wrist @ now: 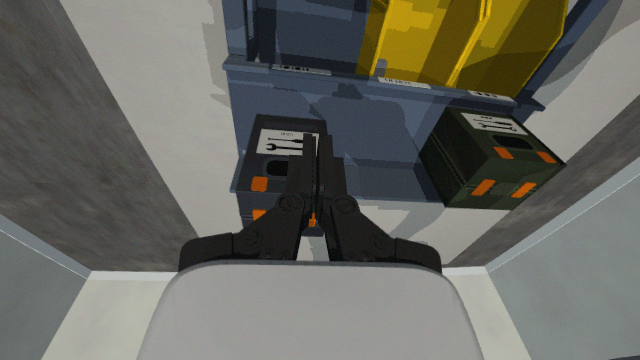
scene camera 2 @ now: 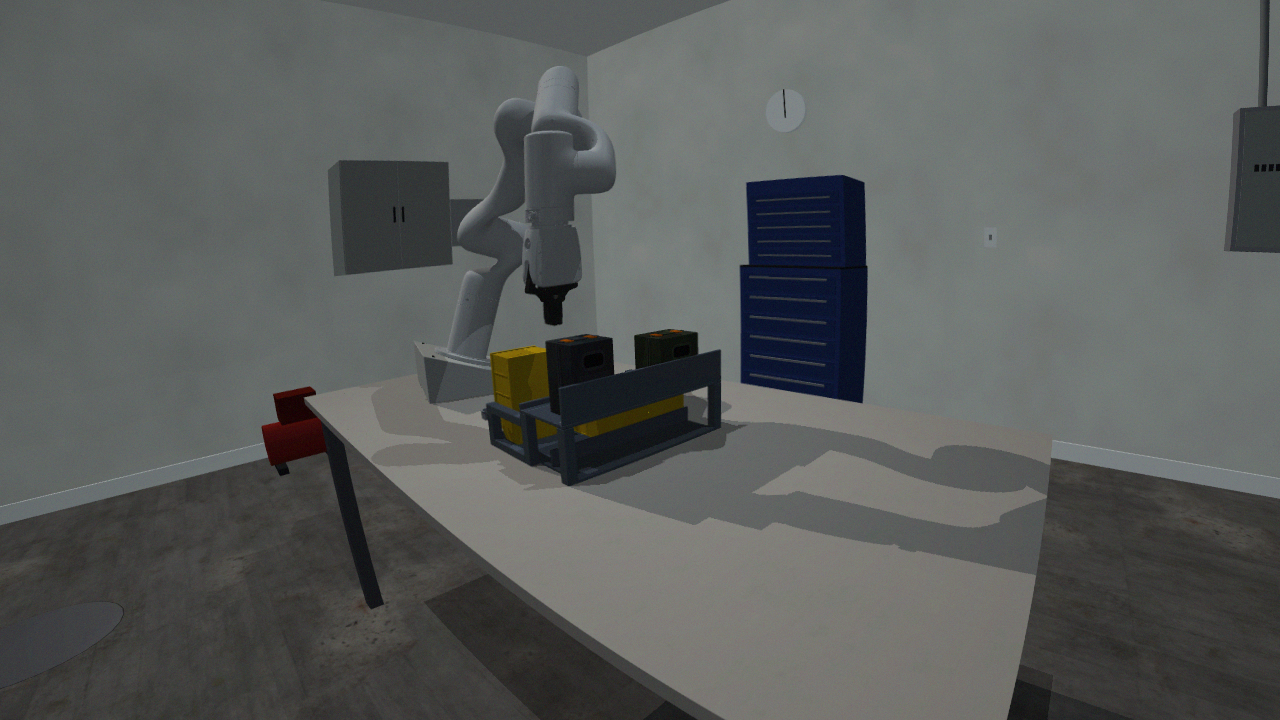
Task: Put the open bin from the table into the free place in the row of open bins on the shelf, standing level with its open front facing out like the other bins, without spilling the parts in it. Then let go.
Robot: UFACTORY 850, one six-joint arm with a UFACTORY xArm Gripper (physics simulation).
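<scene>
A yellow bin (scene camera 2: 520,380) stands tall, apparently on end, at the left end of the shelf (scene camera 2: 640,386) (wrist: 280,95) in the scene view. It rises above the lower rail there. Its opening and any parts in it are hidden, and it does not show in the wrist view. Two yellow open bins (wrist: 415,35) (wrist: 525,45) stand side by side in the shelf row, with an empty bay left of them in the wrist view. My gripper (scene camera 2: 553,322) (wrist: 315,152) is shut and empty, pointing down above the shelf's upper board, close to the dark tool case.
A dark tool case (scene camera 2: 580,367) (wrist: 255,165) stands on the upper board at one end, and a dark green case (scene camera 2: 666,347) (wrist: 480,160) at the other. A raised panel (scene camera 2: 657,385) runs along the shelf. The shelf stands on the table (scene camera 2: 805,591).
</scene>
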